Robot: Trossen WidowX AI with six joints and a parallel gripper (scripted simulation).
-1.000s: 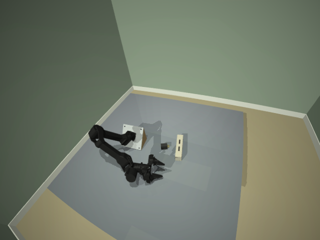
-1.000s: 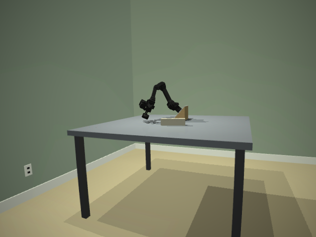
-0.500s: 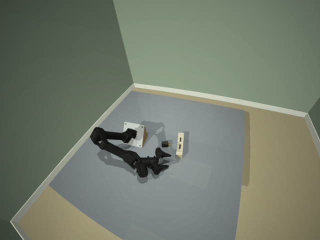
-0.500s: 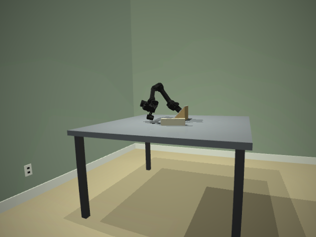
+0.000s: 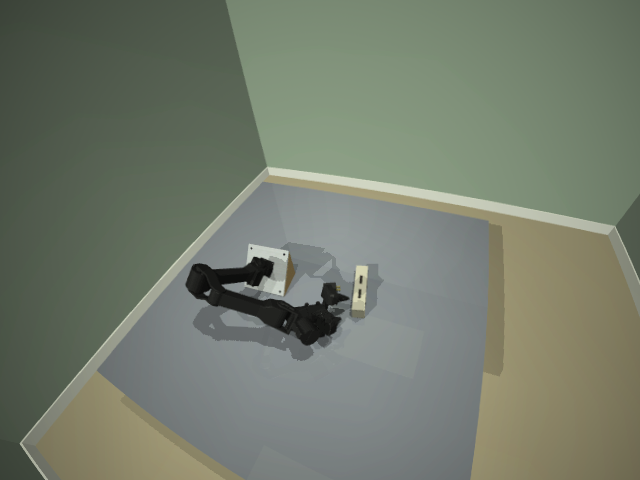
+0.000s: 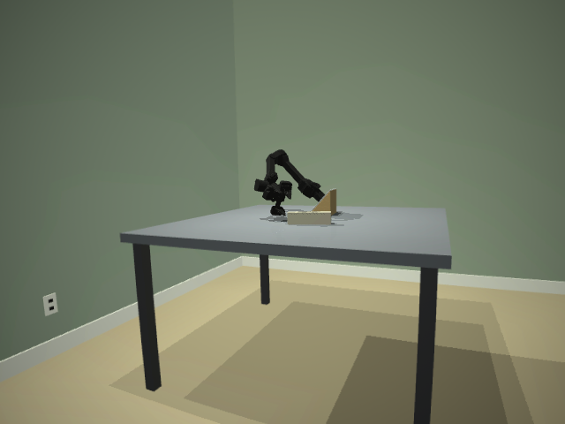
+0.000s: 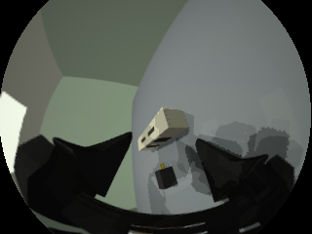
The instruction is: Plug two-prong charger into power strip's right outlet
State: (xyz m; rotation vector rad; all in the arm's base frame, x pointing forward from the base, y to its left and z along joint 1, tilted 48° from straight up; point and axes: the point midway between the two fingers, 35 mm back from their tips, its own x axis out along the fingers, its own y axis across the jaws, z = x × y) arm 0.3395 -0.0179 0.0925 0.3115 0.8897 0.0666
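Right now the black two-prong charger is 9 cm behind my gripper tip, 10 cm to the left of it and 5 cm below it.
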